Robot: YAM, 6 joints.
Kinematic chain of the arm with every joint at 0, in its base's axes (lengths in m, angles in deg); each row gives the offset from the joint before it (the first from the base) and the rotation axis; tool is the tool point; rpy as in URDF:
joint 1: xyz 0 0 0.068 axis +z
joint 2: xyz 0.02 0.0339 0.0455 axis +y
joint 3: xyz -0.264 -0.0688 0 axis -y
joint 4: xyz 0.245 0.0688 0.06 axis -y
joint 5: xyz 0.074 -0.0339 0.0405 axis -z
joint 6: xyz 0.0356 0 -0.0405 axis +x
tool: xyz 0 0 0 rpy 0 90 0
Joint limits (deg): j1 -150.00..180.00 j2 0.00..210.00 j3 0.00..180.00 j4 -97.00..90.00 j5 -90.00..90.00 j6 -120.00..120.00
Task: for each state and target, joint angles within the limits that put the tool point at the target. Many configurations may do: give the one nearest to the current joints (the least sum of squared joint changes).
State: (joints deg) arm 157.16 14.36 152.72 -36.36 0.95 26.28
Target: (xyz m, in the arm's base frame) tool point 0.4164 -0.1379 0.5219
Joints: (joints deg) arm 161.60 34.44 161.50 -12.61 0.98 26.28
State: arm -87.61 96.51 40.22 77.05 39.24 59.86
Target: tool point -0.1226 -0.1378 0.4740
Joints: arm -123.97 65.07 56.79 84.94 43.86 59.86
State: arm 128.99 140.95 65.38 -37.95 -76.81 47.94
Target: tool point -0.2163 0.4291 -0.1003
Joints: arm 112.84 168.90 109.61 -15.13 -67.00 47.94
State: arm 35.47 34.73 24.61 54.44 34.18 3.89
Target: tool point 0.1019 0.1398 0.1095
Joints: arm 59.19 69.55 2.49 39.43 26.54 3.89
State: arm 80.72 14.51 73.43 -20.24 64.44 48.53
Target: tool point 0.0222 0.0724 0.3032
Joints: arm 96.91 16.80 35.55 -32.70 59.75 48.53
